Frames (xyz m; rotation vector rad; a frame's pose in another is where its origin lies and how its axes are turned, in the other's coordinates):
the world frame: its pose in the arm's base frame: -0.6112 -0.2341 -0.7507 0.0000 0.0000 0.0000
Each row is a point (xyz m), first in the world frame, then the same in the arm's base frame.
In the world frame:
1: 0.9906 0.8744 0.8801
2: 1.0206 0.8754 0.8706
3: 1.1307 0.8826 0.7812
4: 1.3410 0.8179 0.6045
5: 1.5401 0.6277 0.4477
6: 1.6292 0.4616 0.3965
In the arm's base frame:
1: 0.3794 0.6403 0.1294
2: 0.4094 0.6413 0.1199
3: 0.5195 0.6485 0.0305
4: 0.7298 0.5838 -0.1462
5: 0.9289 0.3936 -0.3030
6: 1.0180 0.2275 -0.3542

